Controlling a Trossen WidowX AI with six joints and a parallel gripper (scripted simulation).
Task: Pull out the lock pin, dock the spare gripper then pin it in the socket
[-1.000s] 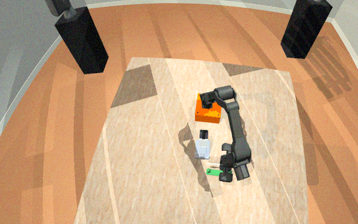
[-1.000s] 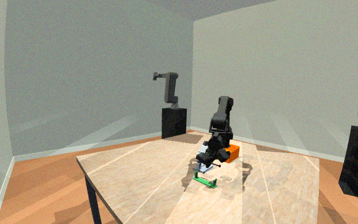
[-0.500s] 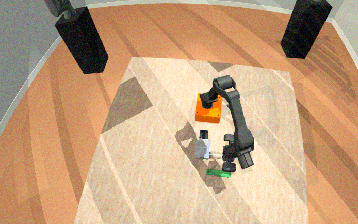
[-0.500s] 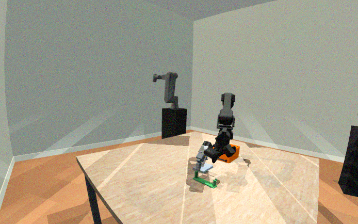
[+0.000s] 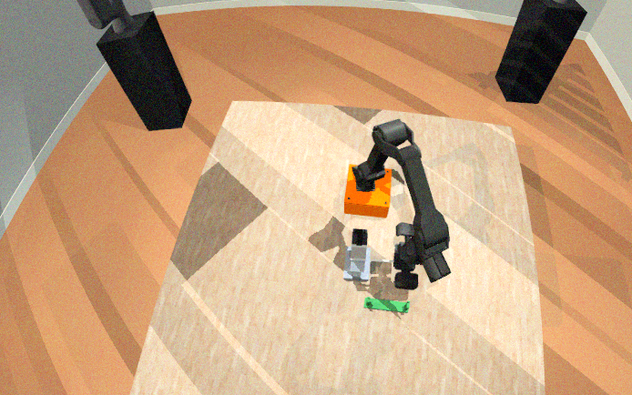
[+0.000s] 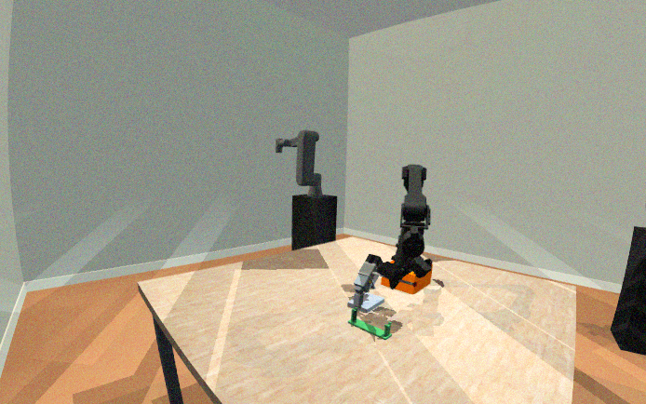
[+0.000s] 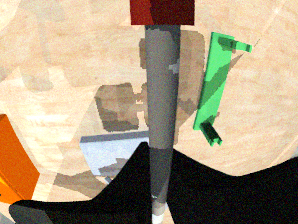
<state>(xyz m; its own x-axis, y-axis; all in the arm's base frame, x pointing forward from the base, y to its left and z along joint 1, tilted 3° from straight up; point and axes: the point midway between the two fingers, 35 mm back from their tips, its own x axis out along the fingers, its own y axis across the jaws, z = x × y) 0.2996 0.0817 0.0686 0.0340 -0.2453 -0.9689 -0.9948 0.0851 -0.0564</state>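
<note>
My gripper tip is now 110 mm to the left of the mount, 50 mm above it and 20 mm past it. Also, from my gripper tip: spare gripper (110 mm to the right, 50 mm behind, 10 mm above); then green cradle (100 mm ahead, 80 mm below, 20 mm to the right).
</note>
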